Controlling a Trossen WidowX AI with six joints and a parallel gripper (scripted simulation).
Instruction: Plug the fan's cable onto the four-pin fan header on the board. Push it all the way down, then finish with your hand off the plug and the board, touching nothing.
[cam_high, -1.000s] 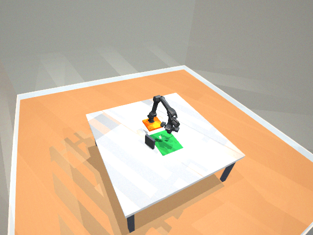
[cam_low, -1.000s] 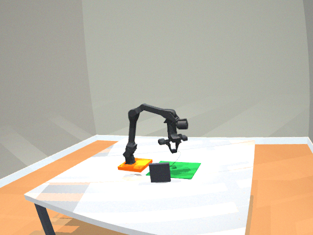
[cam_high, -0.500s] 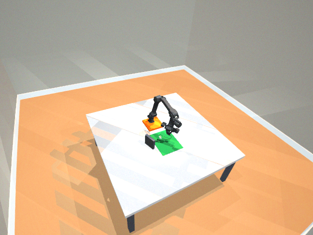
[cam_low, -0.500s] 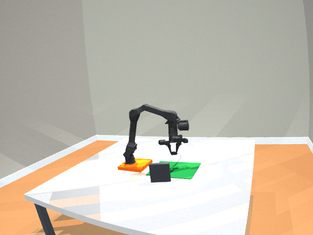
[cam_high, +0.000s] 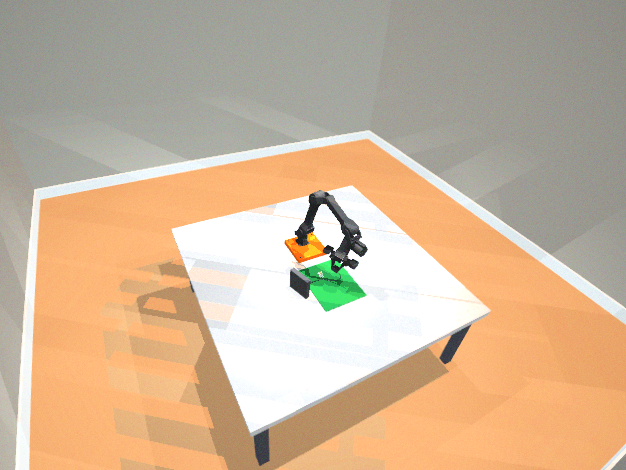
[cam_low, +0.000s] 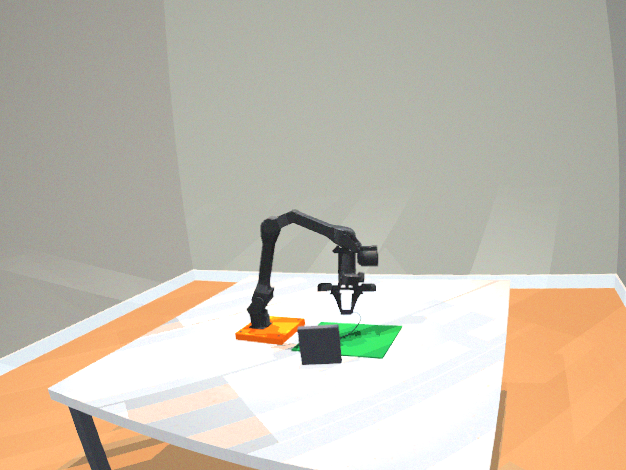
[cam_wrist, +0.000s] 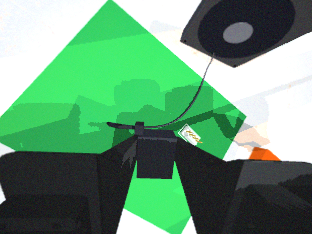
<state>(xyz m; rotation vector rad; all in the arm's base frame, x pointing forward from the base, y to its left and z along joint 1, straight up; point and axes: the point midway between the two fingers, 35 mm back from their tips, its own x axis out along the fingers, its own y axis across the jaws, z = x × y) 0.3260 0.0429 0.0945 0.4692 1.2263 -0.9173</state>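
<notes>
The green board is 10 mm ahead of my gripper tip, 10 mm to the right of it and 100 mm below it. Round my gripper tip: pale header (60 mm behind, 40 mm to the right, 80 mm below); then dark grey fan (10 mm behind, 180 mm to the right, 30 mm below); then fan plug (10 mm behind, 10 mm to the left).
</notes>
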